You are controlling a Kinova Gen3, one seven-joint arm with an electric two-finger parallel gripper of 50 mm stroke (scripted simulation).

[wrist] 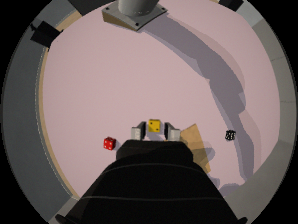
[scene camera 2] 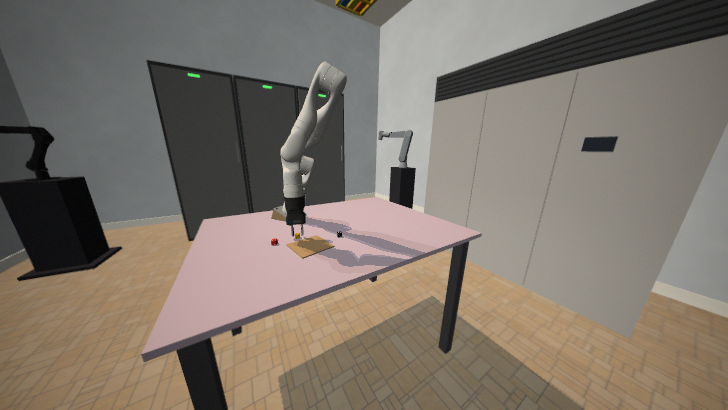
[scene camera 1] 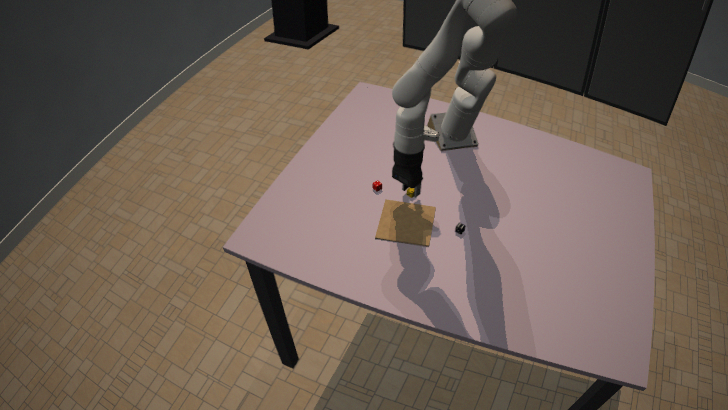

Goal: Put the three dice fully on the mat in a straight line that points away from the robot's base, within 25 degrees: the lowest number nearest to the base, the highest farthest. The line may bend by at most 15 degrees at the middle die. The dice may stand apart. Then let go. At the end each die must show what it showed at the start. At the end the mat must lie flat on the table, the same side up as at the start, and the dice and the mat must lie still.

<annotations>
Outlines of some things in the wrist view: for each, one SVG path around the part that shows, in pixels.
My gripper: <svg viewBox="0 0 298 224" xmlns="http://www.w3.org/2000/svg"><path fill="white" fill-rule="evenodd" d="M65 216L65 218L75 224L232 224L238 220L204 170L193 162L193 153L185 143L180 141L181 130L175 129L169 122L165 122L164 135L168 141L142 140L146 135L146 122L144 121L137 127L131 128L131 139L125 141L117 150L116 161L104 169Z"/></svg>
A tan mat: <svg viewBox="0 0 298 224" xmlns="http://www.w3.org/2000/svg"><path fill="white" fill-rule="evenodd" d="M194 124L180 132L180 141L184 142L192 151L193 162L198 164L207 174L211 171L197 125Z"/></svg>
</annotations>
